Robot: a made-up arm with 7 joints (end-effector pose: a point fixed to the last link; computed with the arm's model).
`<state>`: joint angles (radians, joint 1 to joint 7).
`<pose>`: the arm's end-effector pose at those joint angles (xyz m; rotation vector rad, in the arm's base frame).
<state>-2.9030 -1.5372 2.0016 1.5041 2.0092 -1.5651 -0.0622</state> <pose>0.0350 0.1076 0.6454 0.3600 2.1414 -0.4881</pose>
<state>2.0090 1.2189 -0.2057 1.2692 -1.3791 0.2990 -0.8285</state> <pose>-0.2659 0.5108 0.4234 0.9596 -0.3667 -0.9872</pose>
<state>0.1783 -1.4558 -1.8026 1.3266 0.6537 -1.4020 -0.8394</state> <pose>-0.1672 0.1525 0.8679 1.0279 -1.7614 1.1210</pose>
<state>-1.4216 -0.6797 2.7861 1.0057 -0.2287 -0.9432 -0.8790</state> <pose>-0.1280 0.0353 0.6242 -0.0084 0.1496 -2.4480</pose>
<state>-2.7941 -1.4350 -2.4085 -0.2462 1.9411 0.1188 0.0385</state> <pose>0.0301 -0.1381 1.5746 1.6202 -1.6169 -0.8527</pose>
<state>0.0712 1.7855 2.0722 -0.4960 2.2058 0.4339 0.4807</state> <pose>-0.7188 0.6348 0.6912 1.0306 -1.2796 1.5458</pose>
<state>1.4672 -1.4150 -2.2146 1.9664 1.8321 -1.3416 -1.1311</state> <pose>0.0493 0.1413 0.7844 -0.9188 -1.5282 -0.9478</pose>
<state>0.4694 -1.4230 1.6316 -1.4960 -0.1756 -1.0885 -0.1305</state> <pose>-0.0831 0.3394 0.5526 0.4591 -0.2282 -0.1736</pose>
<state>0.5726 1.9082 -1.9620 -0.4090 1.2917 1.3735 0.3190</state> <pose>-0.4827 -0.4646 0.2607 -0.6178 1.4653 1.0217</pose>
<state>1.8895 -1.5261 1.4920 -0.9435 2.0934 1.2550 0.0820</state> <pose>-0.1156 -0.6455 0.3251 -0.6456 1.1243 2.1315</pose>
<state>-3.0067 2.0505 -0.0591 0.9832 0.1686 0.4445 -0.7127</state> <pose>-0.1150 -0.2505 0.6299 0.6976 2.0726 2.2552</pose>
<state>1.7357 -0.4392 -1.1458 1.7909 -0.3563 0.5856 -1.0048</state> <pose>-0.0682 -0.1277 0.9178 -1.4430 -0.3199 0.9952</pose>
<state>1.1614 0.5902 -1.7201 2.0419 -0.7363 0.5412 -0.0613</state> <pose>-0.5246 0.1037 1.0018 -2.9480 1.0827 0.0682</pose>
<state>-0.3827 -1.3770 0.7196 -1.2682 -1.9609 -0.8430 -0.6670</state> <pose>-0.0050 -0.2797 0.3700 0.5092 -0.5620 1.8753</pose>
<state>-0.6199 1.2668 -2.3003 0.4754 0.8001 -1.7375 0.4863</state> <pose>-0.1899 0.1430 0.5277 0.8603 1.8754 0.1073</pose>
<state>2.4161 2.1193 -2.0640 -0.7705 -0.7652 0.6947 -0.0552</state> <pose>-0.0679 -0.2313 0.8873 1.2059 2.7101 0.7042</pose>
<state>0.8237 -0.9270 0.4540 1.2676 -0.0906 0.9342 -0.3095</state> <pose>0.1122 0.2441 0.8239 1.2303 2.0076 -1.7880</pose>
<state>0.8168 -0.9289 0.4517 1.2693 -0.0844 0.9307 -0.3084</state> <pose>0.1095 0.2475 0.8208 1.2132 2.0096 -1.7890</pose>
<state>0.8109 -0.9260 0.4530 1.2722 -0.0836 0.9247 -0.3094</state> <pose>0.1061 0.2502 0.8219 1.1993 2.0153 -1.7790</pose>
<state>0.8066 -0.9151 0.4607 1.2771 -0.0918 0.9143 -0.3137</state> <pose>0.1013 0.2518 0.8300 1.1906 2.0272 -1.7498</pose>
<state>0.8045 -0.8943 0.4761 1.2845 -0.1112 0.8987 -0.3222</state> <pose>0.0945 0.2516 0.8463 1.1876 2.0457 -1.6975</pose>
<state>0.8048 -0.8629 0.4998 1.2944 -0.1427 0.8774 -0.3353</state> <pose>0.0844 0.2491 0.8710 1.1882 2.0698 -1.6202</pose>
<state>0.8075 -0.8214 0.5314 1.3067 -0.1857 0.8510 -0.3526</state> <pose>0.0699 0.2436 0.9027 1.1894 2.0967 -1.5199</pose>
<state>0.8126 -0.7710 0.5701 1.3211 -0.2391 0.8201 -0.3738</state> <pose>0.0500 0.2345 0.9391 1.1869 2.1232 -1.3998</pose>
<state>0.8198 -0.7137 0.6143 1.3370 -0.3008 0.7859 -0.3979</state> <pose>0.0243 0.2215 0.9771 1.1774 2.1459 -1.2660</pose>
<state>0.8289 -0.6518 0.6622 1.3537 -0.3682 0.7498 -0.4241</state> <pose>-0.0064 0.2047 1.0135 1.1588 2.1620 -1.1259</pose>
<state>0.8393 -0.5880 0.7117 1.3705 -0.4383 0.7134 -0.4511</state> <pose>-0.0402 0.1848 1.0457 1.1310 2.1703 -0.9871</pose>
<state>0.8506 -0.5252 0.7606 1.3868 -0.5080 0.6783 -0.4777</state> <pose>-0.0745 0.1629 1.0721 1.0962 2.1714 -0.8567</pose>
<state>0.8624 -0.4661 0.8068 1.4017 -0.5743 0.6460 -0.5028</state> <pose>-0.1068 0.1405 1.0921 1.0579 2.1665 -0.7402</pose>
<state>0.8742 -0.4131 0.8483 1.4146 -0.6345 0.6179 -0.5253</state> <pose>-0.1350 0.1192 1.1065 1.0204 2.1578 -0.6413</pose>
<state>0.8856 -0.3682 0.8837 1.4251 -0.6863 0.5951 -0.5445</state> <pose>-0.1579 0.1004 1.1162 0.9873 2.1478 -0.5620</pose>
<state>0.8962 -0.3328 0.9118 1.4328 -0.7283 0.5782 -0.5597</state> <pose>-0.1751 0.0849 1.1225 0.9621 2.1384 -0.5023</pose>
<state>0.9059 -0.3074 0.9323 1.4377 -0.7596 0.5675 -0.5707</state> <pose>-0.1867 0.0735 1.1266 0.9464 2.1308 -0.4615</pose>
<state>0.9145 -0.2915 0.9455 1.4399 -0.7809 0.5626 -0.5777</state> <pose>-0.1935 0.0658 1.1292 0.9408 2.1256 -0.4370</pose>
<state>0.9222 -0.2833 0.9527 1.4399 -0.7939 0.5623 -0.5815</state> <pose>-0.1966 0.0612 1.1309 0.9436 2.1225 -0.4253</pose>
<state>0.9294 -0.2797 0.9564 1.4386 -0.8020 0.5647 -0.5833</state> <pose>-0.1976 0.0585 1.1322 0.9516 2.1207 -0.4208</pose>
